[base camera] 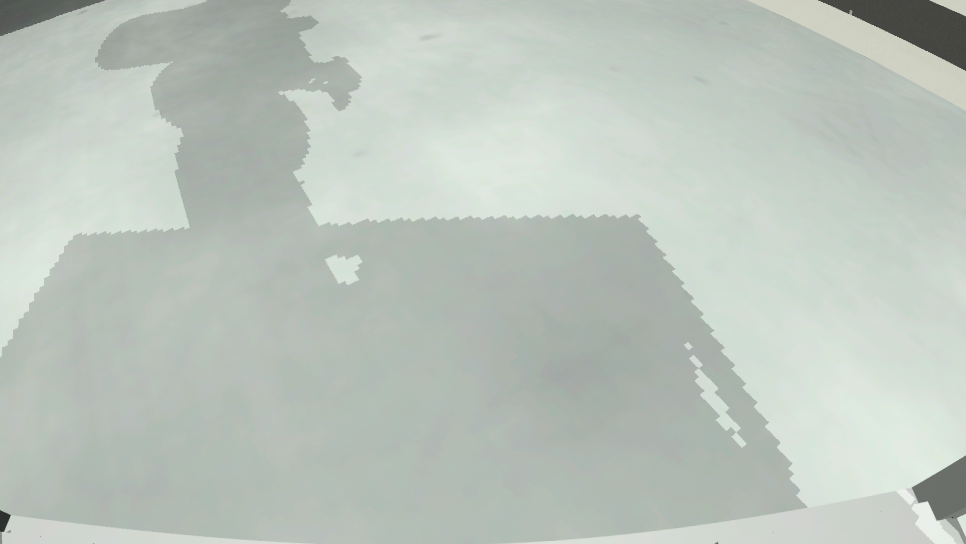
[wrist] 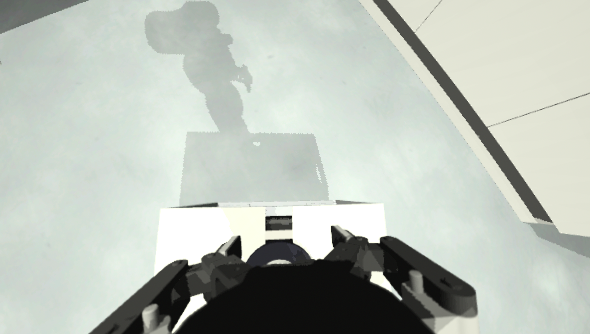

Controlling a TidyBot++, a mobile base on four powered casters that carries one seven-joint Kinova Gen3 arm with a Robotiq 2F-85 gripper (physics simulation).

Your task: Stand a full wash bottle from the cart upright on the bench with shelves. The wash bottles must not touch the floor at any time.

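Places are measured from the arm's base along level axes (x ahead, y left, z up), in metres.
Pixels of known places: gripper, fingertip midpoint: (wrist: 287, 240).
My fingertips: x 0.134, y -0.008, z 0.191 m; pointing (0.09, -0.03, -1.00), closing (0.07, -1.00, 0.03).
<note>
Behind a point stands the place of what it marks.
My gripper (wrist: 287, 240) @[x 0.134, y -0.007, z 0.191 m] is open in the wrist view, with its two dark fingers wide apart and no object between them. It hangs above the white top of my own base. The gripper does not show in the base camera view. No wash bottle, cart or bench with shelves can be made out in either view.
A cream panelled structure (wrist: 525, 65) @[x 0.631, y -0.916, z -0.034 m] with a dark strip runs diagonally at the right of the wrist view. Its pale edge (base camera: 872, 47) @[x 0.945, y -0.795, z -0.374 m] shows at the top right of the base camera view. My shadow (base camera: 405, 324) @[x 0.352, y 0.045, z -0.397 m] (wrist: 250, 165) @[x 0.314, y 0.132, z -0.397 m] lies on the pale floor (base camera: 540, 148) @[x 0.593, y -0.092, z -0.397 m] (wrist: 100, 125) @[x 0.503, y 0.832, z -0.397 m] ahead.
</note>
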